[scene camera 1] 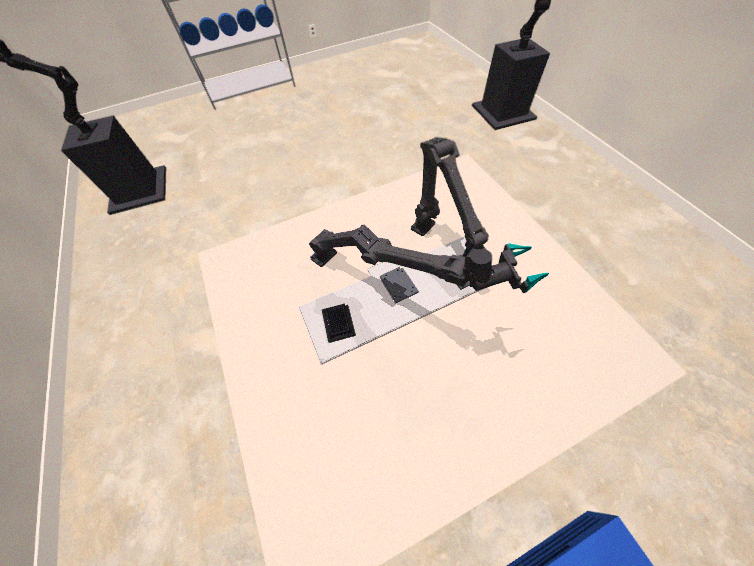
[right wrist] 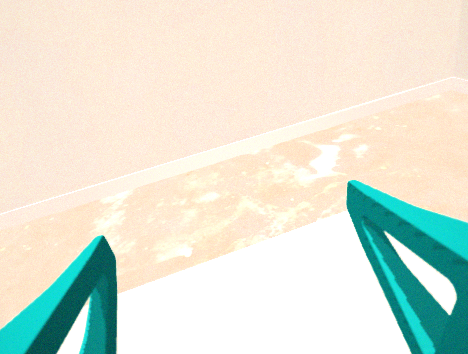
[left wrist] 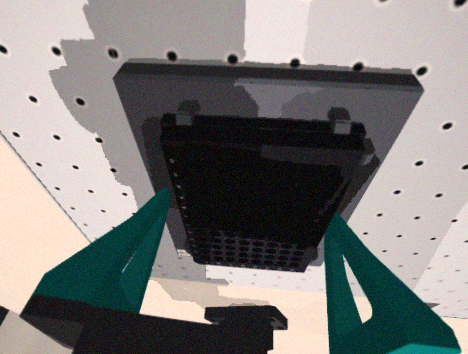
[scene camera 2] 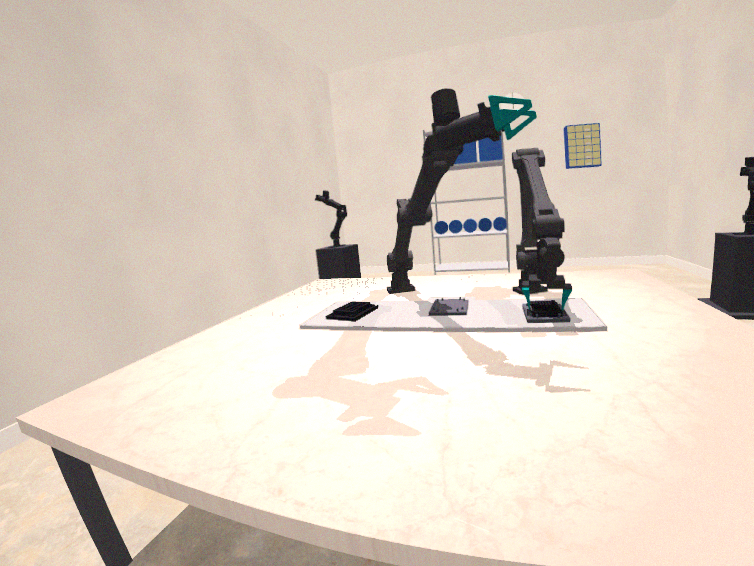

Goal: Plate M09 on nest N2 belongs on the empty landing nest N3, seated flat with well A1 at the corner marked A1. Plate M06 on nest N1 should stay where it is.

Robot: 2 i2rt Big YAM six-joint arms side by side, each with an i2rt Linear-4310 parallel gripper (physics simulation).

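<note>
A black well plate (scene camera 2: 545,309) (left wrist: 260,250) lies on a dark grey nest (left wrist: 135,95) at the right end of the board in scene camera 2. My left gripper (scene camera 2: 546,302) (left wrist: 249,206) is open, pointing down, with one finger at each long side of this plate. The empty nest (scene camera 1: 398,285) (scene camera 2: 449,307), with small corner pegs, is in the middle. Another black plate (scene camera 1: 338,322) (scene camera 2: 352,309) sits on the picture-left nest. My right gripper (scene camera 1: 539,261) (scene camera 2: 532,108) (right wrist: 229,219) is open and empty, high above the table. Plate names and the A1 mark are too small to read.
The white perforated board (scene camera 1: 371,332) (scene camera 2: 395,321) (left wrist: 30,30) carries the nests on the pale table (scene camera 1: 426,426) (scene camera 2: 304,475). In scene camera 1 the right arm (scene camera 1: 414,258) crosses above the board and hides the left gripper and its plate. A shelf rack (scene camera 1: 204,79) stands behind.
</note>
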